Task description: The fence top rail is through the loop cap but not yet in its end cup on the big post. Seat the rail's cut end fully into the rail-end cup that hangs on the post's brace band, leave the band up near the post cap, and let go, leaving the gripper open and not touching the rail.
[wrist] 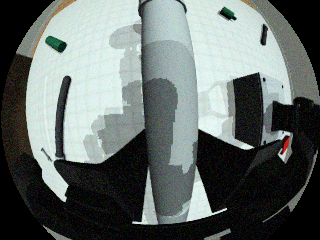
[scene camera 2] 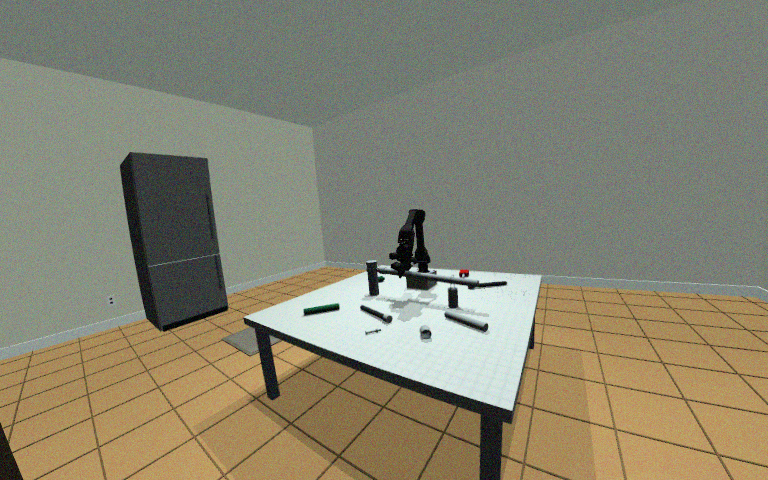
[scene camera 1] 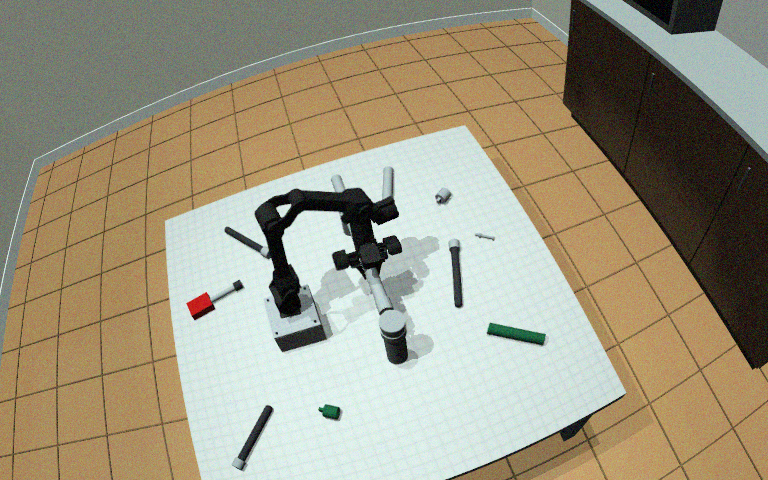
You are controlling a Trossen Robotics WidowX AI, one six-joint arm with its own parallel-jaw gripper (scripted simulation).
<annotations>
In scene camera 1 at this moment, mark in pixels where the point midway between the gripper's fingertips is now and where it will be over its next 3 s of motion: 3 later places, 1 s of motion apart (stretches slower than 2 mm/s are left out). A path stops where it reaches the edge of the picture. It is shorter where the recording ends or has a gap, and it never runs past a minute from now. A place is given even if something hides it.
The gripper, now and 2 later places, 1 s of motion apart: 371,277; 372,279; 365,254
</annotations>
